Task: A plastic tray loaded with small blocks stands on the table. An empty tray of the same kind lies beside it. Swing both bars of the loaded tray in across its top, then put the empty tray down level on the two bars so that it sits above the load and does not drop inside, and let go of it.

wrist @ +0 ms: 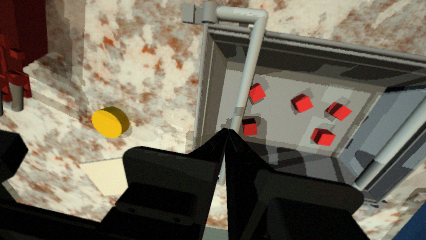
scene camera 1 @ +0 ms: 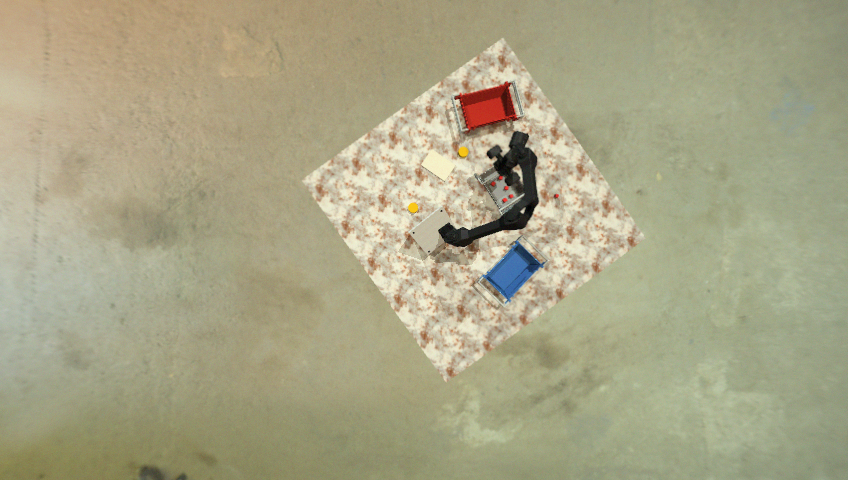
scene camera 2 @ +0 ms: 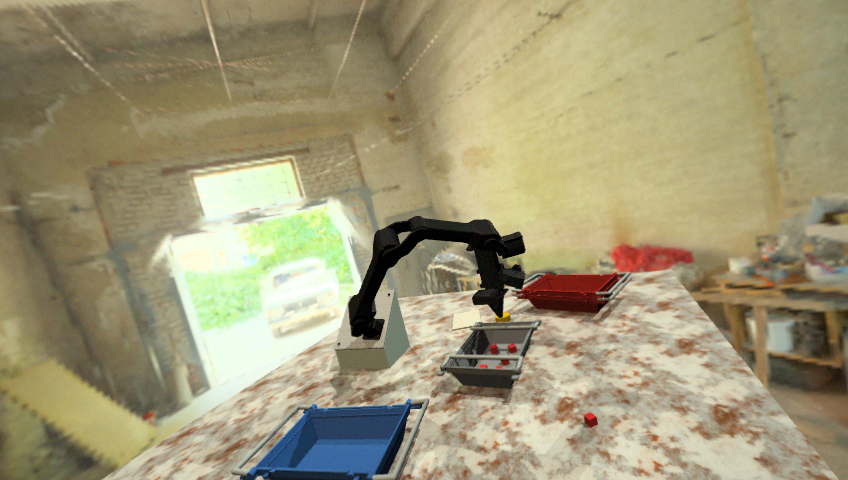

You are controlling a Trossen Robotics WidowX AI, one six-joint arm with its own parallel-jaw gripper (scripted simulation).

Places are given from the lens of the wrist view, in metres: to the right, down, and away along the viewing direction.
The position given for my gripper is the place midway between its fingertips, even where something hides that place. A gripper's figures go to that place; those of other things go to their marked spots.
my gripper point(wrist: 227, 133): 0.01, 0.01, 0.11
cream card point(wrist: 108, 175): -0.23, 0.12, 0.28
yellow disc point(wrist: 111, 122): -0.16, 0.00, 0.21
The marked spots on the cream card and the yellow disc are 0.16 m apart.
